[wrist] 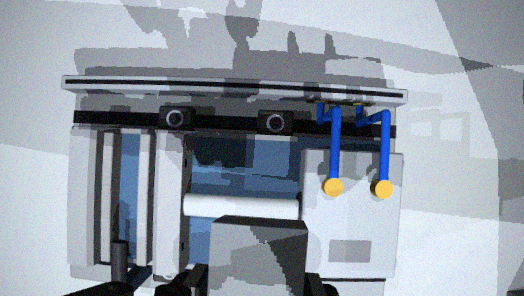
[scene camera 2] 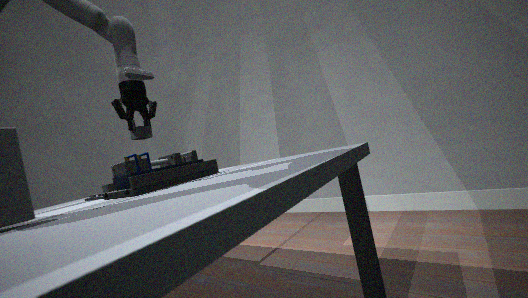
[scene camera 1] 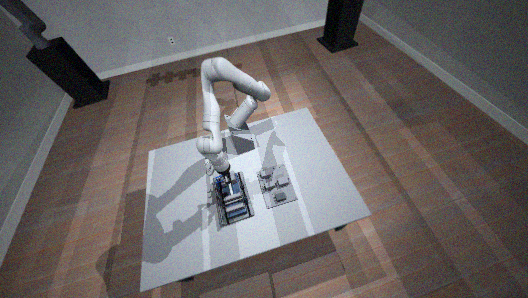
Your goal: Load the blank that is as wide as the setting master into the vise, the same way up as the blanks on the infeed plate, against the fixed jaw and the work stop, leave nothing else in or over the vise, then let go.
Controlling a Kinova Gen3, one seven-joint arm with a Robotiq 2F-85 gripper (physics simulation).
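Seen in the pictures: gripper, fingertip midpoint: (wrist: 255,289) (scene camera 2: 141,131) (scene camera 1: 229,178); arm's base, link origin: (scene camera 1: 235,123).
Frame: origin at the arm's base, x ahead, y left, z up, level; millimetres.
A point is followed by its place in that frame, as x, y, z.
Observation:
My gripper (scene camera 1: 228,177) {394, -144, 8} (scene camera 2: 141,125) {394, -144, 8} (wrist: 257,287) {394, -144, 8} is shut on a grey blank (scene camera 2: 142,133) {379, -173, -3} (wrist: 257,260) {392, -161, 22}. The blank hangs level above the vise (scene camera 1: 236,205) {518, -161, -82} (scene camera 2: 175,173) {395, -266, -147}, with a visible gap below it. In the wrist view it covers part of the vise between the middle jaw (wrist: 167,210) and the wide end block (wrist: 352,220) {329, -160, -83}. The outer jaw (wrist: 81,200) stands at the far left, with two thin light bars between the jaws. A dark rod (wrist: 119,257) {494, -131, -84}, apparently the work stop, shows at their lower end. No blank shows between these jaws. The setting master cannot be identified.
The infeed plate (scene camera 1: 290,201) {585, 141, -173} with several grey blocks (scene camera 1: 280,196) {543, 95, -147} lies beside the vise. Two blue hoses (wrist: 335,145) {344, -211, -69} (wrist: 385,150) {310, -207, -69} with yellow ends rise over the end block. A white rod (wrist: 240,205) {407, -170, -94} joins it to the middle jaw. A long rail (wrist: 235,87) {413, -259, -129} borders the vise.

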